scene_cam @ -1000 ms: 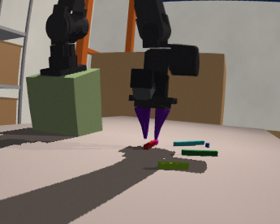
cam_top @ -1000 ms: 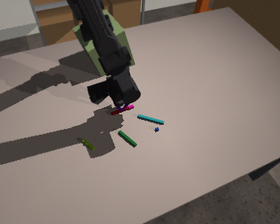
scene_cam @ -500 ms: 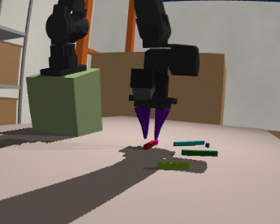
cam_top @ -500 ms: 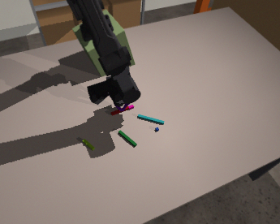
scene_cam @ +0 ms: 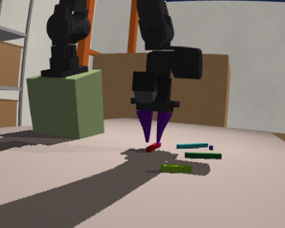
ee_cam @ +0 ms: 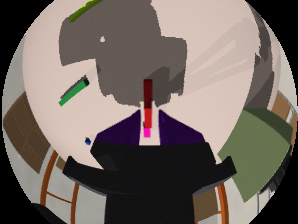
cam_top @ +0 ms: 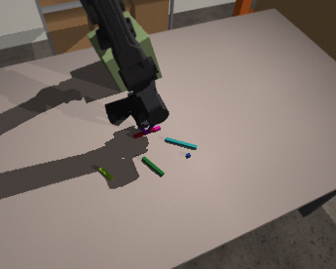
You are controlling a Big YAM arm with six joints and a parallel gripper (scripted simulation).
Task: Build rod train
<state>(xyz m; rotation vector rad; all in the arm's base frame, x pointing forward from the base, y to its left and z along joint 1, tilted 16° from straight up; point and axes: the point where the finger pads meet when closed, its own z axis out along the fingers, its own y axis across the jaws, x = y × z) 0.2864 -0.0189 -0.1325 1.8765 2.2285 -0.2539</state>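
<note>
Right now the red rod is 20 mm below my hand. From my hand the other things lie so: magenta rod (40 mm to the left, 20 mm below); then turquoise rod (70 mm ahead, 100 mm to the left, 20 mm below); then green rod (120 mm ahead, 10 mm to the right, 20 mm below).
</note>
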